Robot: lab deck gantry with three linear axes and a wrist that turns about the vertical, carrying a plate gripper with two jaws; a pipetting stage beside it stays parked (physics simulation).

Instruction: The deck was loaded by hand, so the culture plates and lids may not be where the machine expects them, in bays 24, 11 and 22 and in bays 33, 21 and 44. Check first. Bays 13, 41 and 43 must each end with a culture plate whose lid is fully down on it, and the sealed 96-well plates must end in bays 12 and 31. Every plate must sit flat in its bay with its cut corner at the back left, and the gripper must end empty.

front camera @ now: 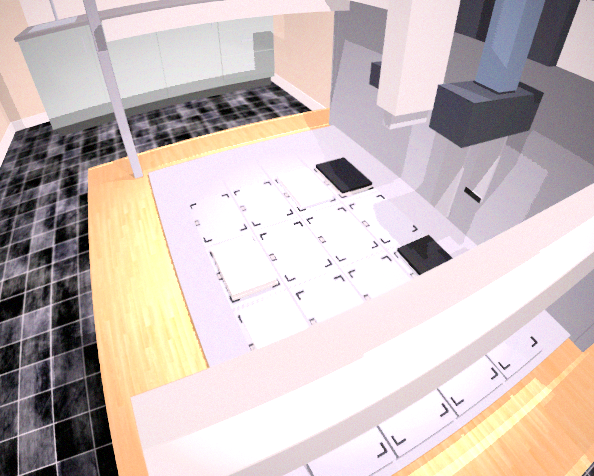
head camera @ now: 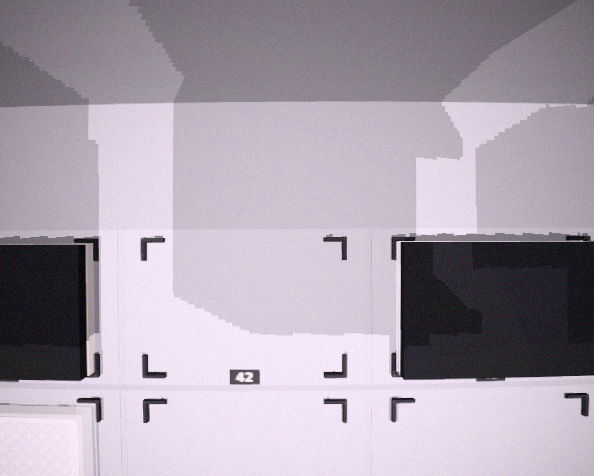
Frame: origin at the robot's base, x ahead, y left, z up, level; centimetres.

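Seen in the pictures: gripper, between the fingertips: (front camera: 457, 202); robot's base, origin of its link: (front camera: 191, 206).
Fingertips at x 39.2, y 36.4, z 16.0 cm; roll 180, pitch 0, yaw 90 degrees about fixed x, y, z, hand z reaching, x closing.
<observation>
Pixels of each thing's top centre, then the offset from my fingertips to it. "spot": a spot on its surface instead.
- culture plate, centre of its top: (front camera: 343, 173) dx -32.8, dy +0.0, dz -14.6 cm
- sealed 96-well plate, centre of its top: (front camera: 304, 184) dx -32.8, dy -10.7, dz -14.6 cm
- white plate, centre of its top: (front camera: 242, 262) dx -16.4, dy -32.1, dz -14.6 cm
- Bay 42, a spot on its surface: (head camera: 244, 377) spot: dx -16.4, dy -4.6, dz -16.0 cm
My gripper (front camera: 452, 186) hangs open behind the deck at the right, below a dark block; its pale jaws are hard to make out, and no plate shows between them. A black lid (front camera: 344, 174) (head camera: 40, 305) lies on the culture plate (front camera: 361, 190) (head camera: 92, 305) in bay 41; the plate's pale side shows beneath it. Another black lid (front camera: 425, 254) (head camera: 492, 310) covers the plate in bay 43, with a thin pale edge at its left. A sealed 96-well plate (front camera: 306, 189) (head camera: 40, 442) sits in bay 31. A white plate (front camera: 246, 270) sits in bay 12. A third lidded plate is not visible.
Bay 42 (head camera: 244, 377) lies between the two black lids. A broad pale beam (front camera: 350, 360) crosses the front view and hides part of the bays. A thin post (front camera: 117, 105) stands at the deck's back left. The blue column (front camera: 510, 45) rises above the dark block.
</observation>
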